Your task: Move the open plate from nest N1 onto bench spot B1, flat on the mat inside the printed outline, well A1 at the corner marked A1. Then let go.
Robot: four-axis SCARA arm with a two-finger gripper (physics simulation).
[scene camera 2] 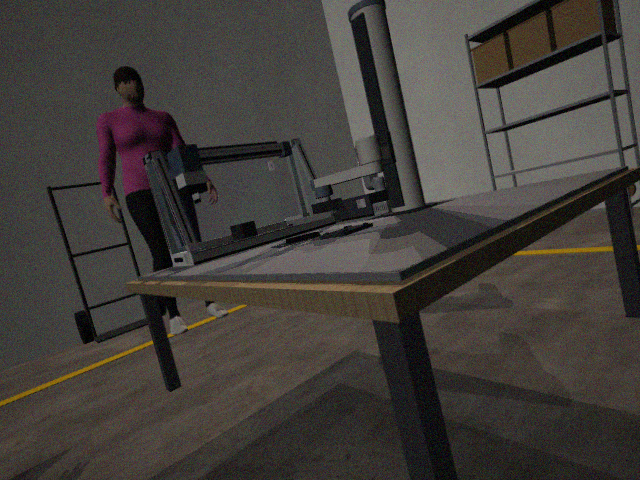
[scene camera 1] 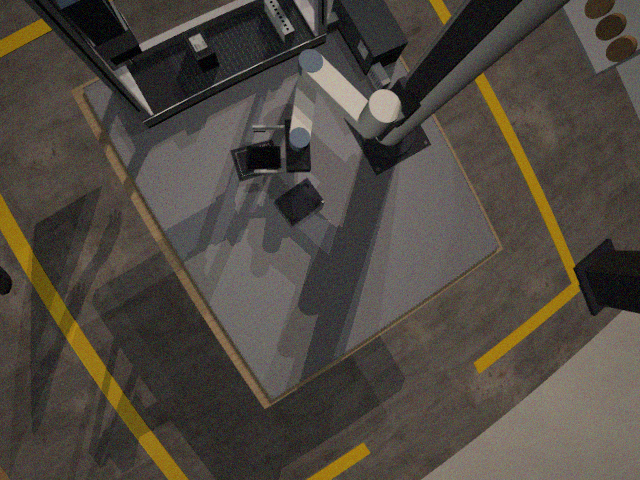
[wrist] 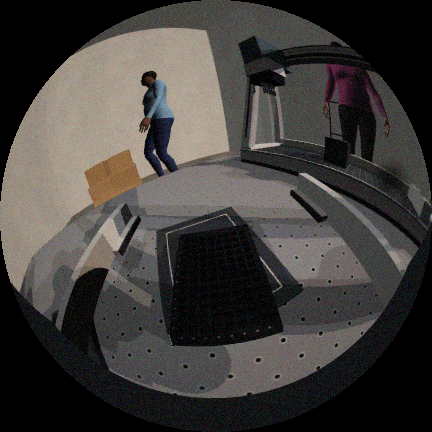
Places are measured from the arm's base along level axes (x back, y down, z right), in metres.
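Pixels of known places: gripper, fingertip midpoint: [scene camera 2: 289, 223] [scene camera 1: 253, 149] [wrist: 212, 194]; arm's base, origin of the base link: [scene camera 1: 386, 130].
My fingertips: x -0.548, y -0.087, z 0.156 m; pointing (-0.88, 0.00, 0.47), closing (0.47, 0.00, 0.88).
For each thing: its middle in the pictures, then the offset to it from my fingertips. "*": a spot on its surface instead.
- open plate, body centre: [wrist: 218, 277] [scene camera 2: 302, 237] [scene camera 1: 264, 157] dy +0.065, dx +0.027, dz -0.023 m
- dark pad, surface spot: [wrist: 163, 265] * dy +0.073, dx -0.026, dz -0.066 m
- second dark square, surface spot: [scene camera 2: 346, 229] * dy +0.058, dx +0.014, dz -0.295 m
- small black block, surface spot: [wrist: 336, 151] * dy -0.011, dx +0.022, dz +0.359 m
The open plate [scene camera 1: 264, 156] [scene camera 2: 302, 237] [wrist: 225, 285] is a black block with a grid of wells. It lies over a dark pad [scene camera 1: 241, 170] [wrist: 163, 265] with a thin white outline, turned at an angle to that outline. In the wrist view its near end hides part of the pad. Labels are not legible, so which of N1 or B1 this is, and where well A1 sits, I cannot tell. A second dark square [scene camera 1: 299, 201] [scene camera 2: 346, 229] lies beside it. My gripper [scene camera 1: 267, 148] [wrist: 212, 194] is open, one finger toward each side of the plate, gripping nothing.
A gantry machine [scene camera 1: 237, 82] [scene camera 2: 263, 232] [wrist: 290, 162] stands along one side of the table, with a small black block [scene camera 1: 204, 56] [scene camera 2: 242, 229] [wrist: 336, 151] on its deck. The arm's column [scene camera 2: 398, 113] rises at the back. A person in pink [scene camera 2: 136, 144] [wrist: 350, 90] stands behind the gantry.
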